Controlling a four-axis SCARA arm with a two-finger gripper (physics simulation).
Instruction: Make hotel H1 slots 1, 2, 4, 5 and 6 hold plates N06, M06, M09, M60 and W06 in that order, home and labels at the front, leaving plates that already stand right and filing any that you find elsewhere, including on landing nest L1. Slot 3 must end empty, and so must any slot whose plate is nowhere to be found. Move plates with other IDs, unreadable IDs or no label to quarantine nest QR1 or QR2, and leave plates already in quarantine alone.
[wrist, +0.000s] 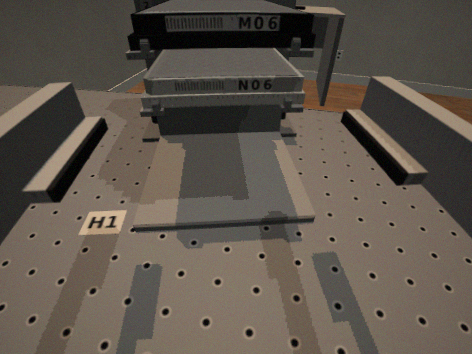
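Observation:
Hotel H1 stands ahead, its base plate low in the wrist view beside the H1 label. A light plate labelled N06 lies level on the lowest supports, its label facing me. Above it a black-sided plate labelled M06 lies level, label also facing me; a small 2 shows at its upper left. The slots above are out of view. My gripper is open and empty, its fingers at the left and right of the view, apart from both plates, which stand farther off.
A perforated deck spreads below and around the hotel, with shadows across it. An upright grey panel with a light top edge stands behind the hotel to the right. Wooden floor and a grey wall show beyond the deck.

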